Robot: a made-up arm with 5 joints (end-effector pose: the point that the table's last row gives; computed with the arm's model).
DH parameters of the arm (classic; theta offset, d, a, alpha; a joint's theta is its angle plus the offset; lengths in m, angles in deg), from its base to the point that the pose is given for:
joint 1: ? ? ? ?
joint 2: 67.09 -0.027 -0.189 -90
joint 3: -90 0.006 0.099 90
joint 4: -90 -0.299 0.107 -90
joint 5: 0 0 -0.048 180
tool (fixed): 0 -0.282 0 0
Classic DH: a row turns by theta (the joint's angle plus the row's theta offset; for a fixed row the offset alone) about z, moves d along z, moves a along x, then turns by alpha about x.
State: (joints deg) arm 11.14 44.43 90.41 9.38 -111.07
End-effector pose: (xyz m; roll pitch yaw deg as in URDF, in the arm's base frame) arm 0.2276 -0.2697 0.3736 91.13 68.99 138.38
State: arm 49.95 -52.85 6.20 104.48 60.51
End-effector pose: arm 0.3992 -0.1443 -0.0538 -105.59 22.32 5.15
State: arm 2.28 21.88 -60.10 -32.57 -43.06
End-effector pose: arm 0.5583 0.0949 -0.4091 46.98 -51.99 -19.66
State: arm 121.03 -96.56 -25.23 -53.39 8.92
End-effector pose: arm -0.2320 0.1139 -0.2957 44.69 -40.64 178.52
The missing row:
joint 1: -22.91 0 0.2877 180
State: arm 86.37 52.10 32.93 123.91 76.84
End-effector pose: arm -0.0948 0.0636 0.1462 -120.28 -21.76 -63.59
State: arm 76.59 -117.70 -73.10 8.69 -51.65
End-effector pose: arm 0.2580 -0.2244 -0.4083 65.42 -46.31 -138.33
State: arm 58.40 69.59 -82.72 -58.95 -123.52
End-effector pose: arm 0.5863 0.3778 -0.3258 -84.15 -50.09 105.16
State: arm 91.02 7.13 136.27 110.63 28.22
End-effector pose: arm -0.2690 0.0128 0.2615 -48.65 -67.33 -59.77
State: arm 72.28 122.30 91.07 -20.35 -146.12
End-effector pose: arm 0.2452 -0.0330 0.3585 91.20 33.50 151.00
